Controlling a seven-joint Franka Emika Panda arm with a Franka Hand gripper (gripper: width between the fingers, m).
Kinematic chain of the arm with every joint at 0, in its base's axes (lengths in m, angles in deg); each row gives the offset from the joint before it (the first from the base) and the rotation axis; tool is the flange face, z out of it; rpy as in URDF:
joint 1: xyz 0 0 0.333 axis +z
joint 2: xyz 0 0 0 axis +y
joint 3: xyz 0 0 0.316 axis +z
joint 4: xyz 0.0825 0 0 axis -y
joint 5: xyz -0.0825 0 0.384 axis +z
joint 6: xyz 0 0 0 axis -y
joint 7: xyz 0.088 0 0 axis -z
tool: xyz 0 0 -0.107 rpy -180 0 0
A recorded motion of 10 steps. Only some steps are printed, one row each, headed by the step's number.
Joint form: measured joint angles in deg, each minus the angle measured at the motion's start. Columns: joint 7, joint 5, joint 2, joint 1, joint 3, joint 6, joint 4.
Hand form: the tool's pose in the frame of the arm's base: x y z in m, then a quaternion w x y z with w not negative. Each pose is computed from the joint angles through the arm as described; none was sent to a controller.
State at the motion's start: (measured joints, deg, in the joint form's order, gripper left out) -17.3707 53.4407 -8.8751 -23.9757 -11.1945 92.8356 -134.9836
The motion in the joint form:
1: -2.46 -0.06 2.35 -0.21 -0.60 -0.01 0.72
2: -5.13 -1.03 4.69 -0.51 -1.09 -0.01 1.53
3: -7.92 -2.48 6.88 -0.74 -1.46 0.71 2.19
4: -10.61 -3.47 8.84 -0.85 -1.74 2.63 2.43
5: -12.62 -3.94 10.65 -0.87 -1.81 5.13 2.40
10: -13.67 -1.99 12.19 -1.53 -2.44 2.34 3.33
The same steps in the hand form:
1: 0.4012 -0.1903 0.3820 0.50761 -0.81731 0.27000 0.03795
2: 0.4019 -0.1993 0.3681 0.50352 -0.82280 0.26072 0.03869
3: 0.4020 -0.2081 0.3534 0.49345 -0.83209 0.25031 0.03834
4: 0.4022 -0.2165 0.3377 0.48048 -0.84165 0.24436 0.03244
5: 0.4029 -0.2228 0.3218 0.46709 -0.84942 0.24417 0.02647
10: 0.4024 -0.2280 0.3181 0.49221 -0.83483 0.24510 0.02659

